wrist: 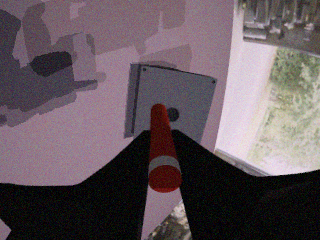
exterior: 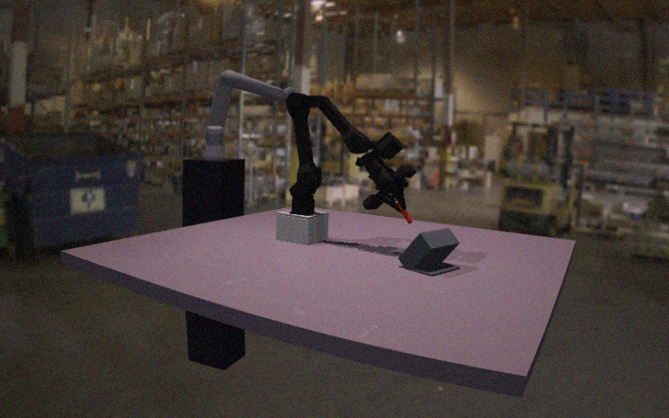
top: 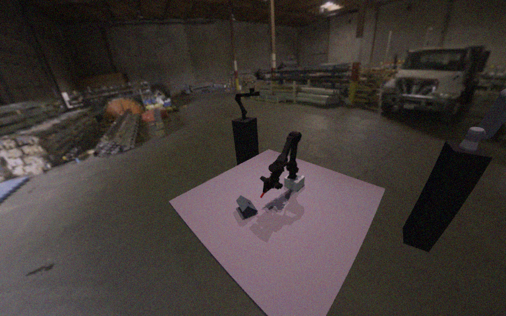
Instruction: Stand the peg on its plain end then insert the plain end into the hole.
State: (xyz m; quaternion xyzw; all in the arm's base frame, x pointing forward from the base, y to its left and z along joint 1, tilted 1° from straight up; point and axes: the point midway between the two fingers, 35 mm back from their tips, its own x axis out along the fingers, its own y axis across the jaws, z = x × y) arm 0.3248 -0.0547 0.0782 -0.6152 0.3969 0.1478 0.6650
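Right now the sloped panel is 100 mm ahead of my gripper tip, 90 mm to the right of it and 90 mm below it. Also, from my gripper tip: red peg (10 mm behind, 10 mm to the left, 10 mm above).
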